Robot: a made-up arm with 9 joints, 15 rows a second.
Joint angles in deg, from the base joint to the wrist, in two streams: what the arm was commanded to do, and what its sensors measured. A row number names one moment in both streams.
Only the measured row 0 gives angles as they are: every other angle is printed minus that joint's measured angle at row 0.
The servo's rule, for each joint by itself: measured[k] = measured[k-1] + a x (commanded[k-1-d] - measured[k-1]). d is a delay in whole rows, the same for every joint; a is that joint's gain. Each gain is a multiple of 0.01, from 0.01 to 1. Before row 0 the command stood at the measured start. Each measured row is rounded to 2 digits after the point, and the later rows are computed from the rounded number. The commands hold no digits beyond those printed.
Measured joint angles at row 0: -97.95, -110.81, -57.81, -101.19, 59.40, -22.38, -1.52, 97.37, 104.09
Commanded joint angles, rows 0 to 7: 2.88, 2.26, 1.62, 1.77, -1.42, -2.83, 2.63, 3.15, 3.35; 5.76, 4.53, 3.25, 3.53, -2.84, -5.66, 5.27, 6.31, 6.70; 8.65, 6.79, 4.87, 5.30, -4.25, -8.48, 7.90, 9.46, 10.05; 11.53, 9.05, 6.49, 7.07, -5.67, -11.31, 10.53, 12.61, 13.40; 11.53, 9.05, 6.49, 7.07, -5.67, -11.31, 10.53, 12.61, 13.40; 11.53, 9.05, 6.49, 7.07, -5.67, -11.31, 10.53, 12.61, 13.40; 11.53, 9.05, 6.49, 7.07, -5.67, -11.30, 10.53, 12.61, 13.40; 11.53, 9.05, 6.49, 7.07, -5.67, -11.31, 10.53, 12.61, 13.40
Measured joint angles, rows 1 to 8: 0.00, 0.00, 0.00, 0.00, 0.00, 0.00, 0.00, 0.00, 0.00; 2.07, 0.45, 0.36, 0.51, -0.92, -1.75, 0.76, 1.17, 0.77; 4.73, 1.27, 1.00, 1.39, -2.17, -4.17, 2.07, 3.07, 2.13; 7.55, 2.37, 1.85, 2.52, -3.52, -6.84, 3.76, 5.43, 3.95; 10.42, 3.71, 2.87, 3.84, -4.92, -9.61, 5.72, 8.09, 6.12; 11.22, 4.78, 3.67, 4.78, -5.41, -10.66, 7.11, 9.76, 7.79; 11.44, 5.63, 4.29, 5.44, -5.58, -11.06, 8.10, 10.81, 9.08; 11.50, 6.31, 4.77, 5.91, -5.64, -11.21, 8.80, 11.48, 10.07
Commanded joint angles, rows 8 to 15: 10.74, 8.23, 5.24, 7.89, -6.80, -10.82, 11.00, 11.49, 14.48; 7.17, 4.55, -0.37, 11.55, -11.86, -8.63, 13.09, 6.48, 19.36; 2.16, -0.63, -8.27, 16.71, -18.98, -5.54, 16.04, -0.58, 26.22; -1.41, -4.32, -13.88, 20.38, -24.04, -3.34, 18.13, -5.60, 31.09; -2.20, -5.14, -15.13, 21.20, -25.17, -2.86, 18.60, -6.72, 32.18; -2.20, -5.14, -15.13, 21.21, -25.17, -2.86, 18.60, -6.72, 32.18; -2.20, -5.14, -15.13, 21.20, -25.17, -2.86, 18.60, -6.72, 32.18; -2.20, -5.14, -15.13, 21.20, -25.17, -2.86, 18.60, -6.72, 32.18
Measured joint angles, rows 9 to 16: 11.52, 6.86, 5.15, 6.25, -5.66, -11.27, 9.30, 11.90, 10.84; 10.96, 7.13, 5.17, 6.73, -6.40, -10.99, 9.79, 11.75, 11.68; 8.23, 6.61, 3.95, 8.13, -9.95, -9.53, 10.75, 9.80, 13.45; 3.86, 5.16, 1.26, 10.62, -15.82, -7.06, 12.28, 5.96, 16.39; 0.07, 3.26, -2.07, 13.45, -21.16, -4.75, 13.98, 1.68, 19.77; -1.56, 1.58, -4.94, 15.70, -23.77, -3.58, 15.32, -1.43, 22.62; -2.02, 0.24, -7.18, 17.30, -24.68, -3.13, 16.27, -3.39, 24.82; -2.15, -0.84, -8.93, 18.43, -25.00, -2.96, 16.95, -4.62, 26.51
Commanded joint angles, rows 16 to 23: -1.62, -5.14, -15.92, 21.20, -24.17, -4.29, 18.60, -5.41, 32.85; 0.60, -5.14, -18.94, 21.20, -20.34, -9.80, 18.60, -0.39, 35.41; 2.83, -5.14, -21.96, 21.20, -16.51, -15.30, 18.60, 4.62, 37.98; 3.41, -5.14, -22.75, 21.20, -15.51, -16.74, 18.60, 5.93, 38.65; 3.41, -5.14, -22.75, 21.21, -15.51, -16.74, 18.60, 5.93, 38.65; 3.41, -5.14, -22.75, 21.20, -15.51, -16.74, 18.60, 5.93, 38.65; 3.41, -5.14, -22.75, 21.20, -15.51, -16.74, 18.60, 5.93, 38.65; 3.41, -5.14, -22.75, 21.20, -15.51, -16.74, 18.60, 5.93, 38.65
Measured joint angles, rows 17 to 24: -2.19, -1.70, -10.29, 19.23, -25.11, -2.90, 17.43, -5.40, 27.81; -1.78, -2.39, -11.53, 19.80, -24.50, -3.76, 17.77, -5.40, 28.97; -0.07, -2.94, -13.16, 20.21, -21.80, -7.50, 18.01, -3.55, 30.45; 2.02, -3.38, -15.10, 20.50, -18.36, -12.34, 18.18, -0.53, 32.18; 3.02, -3.73, -16.78, 20.70, -16.51, -15.07, 18.30, 1.86, 33.67; 3.30, -4.01, -18.09, 20.85, -15.86, -16.11, 18.39, 3.37, 34.82; 3.38, -4.24, -19.12, 20.95, -15.63, -16.50, 18.45, 4.32, 35.70; 3.40, -4.42, -19.92, 21.02, -15.55, -16.65, 18.49, 4.92, 36.38
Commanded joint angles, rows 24 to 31: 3.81, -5.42, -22.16, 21.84, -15.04, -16.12, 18.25, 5.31, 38.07; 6.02, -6.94, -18.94, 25.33, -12.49, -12.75, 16.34, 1.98, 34.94; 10.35, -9.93, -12.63, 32.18, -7.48, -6.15, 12.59, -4.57, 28.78; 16.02, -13.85, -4.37, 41.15, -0.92, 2.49, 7.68, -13.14, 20.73; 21.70, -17.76, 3.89, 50.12, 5.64, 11.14, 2.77, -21.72, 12.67; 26.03, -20.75, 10.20, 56.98, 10.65, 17.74, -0.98, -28.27, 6.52; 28.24, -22.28, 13.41, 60.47, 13.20, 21.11, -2.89, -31.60, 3.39; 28.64, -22.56, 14.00, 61.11, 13.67, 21.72, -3.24, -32.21, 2.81
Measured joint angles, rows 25 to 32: 3.41, -4.56, -20.54, 21.07, -15.52, -16.71, 18.52, 5.29, 36.90; 3.70, -4.73, -20.90, 21.29, -15.21, -16.34, 18.44, 5.30, 37.17; 5.37, -5.17, -20.47, 22.46, -13.44, -14.11, 17.83, 4.07, 36.66; 8.96, -6.12, -18.75, 25.28, -9.57, -9.17, 16.31, 0.87, 34.85; 14.04, -7.67, -15.59, 29.88, -3.95, -1.94, 13.81, -4.31, 31.60; 19.56, -9.69, -11.30, 35.75, 2.28, 6.17, 10.61, -10.75, 27.25; 24.22, -11.90, -6.57, 41.91, 7.72, 13.34, 7.25, -17.23, 22.48; 27.11, -13.98, -2.17, 47.29, 11.28, 18.16, 4.31, -22.55, 18.09
